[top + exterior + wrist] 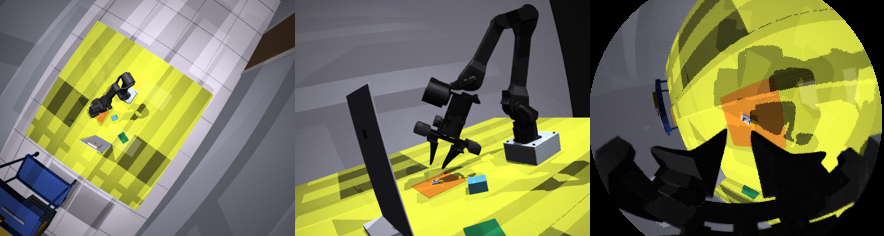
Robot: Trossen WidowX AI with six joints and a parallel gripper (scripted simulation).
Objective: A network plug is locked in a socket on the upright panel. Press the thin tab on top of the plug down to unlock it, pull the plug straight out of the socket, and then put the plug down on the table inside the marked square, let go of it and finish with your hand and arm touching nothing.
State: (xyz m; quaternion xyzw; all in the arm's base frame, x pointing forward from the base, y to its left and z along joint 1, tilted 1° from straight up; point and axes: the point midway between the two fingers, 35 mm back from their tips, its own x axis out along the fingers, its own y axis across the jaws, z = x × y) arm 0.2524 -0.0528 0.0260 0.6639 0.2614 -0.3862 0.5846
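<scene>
Right now my gripper tip is 4 cm above the network plug and 1 cm short of it. The rest, counted from my gripper tip: flat green patch (29 cm to the left, 5 cm below, 1 cm ahead); orange marked square (5 cm below, 1 cm ahead); grey upright panel (19 cm to the left, 15 cm ahead, 8 cm above).
</scene>
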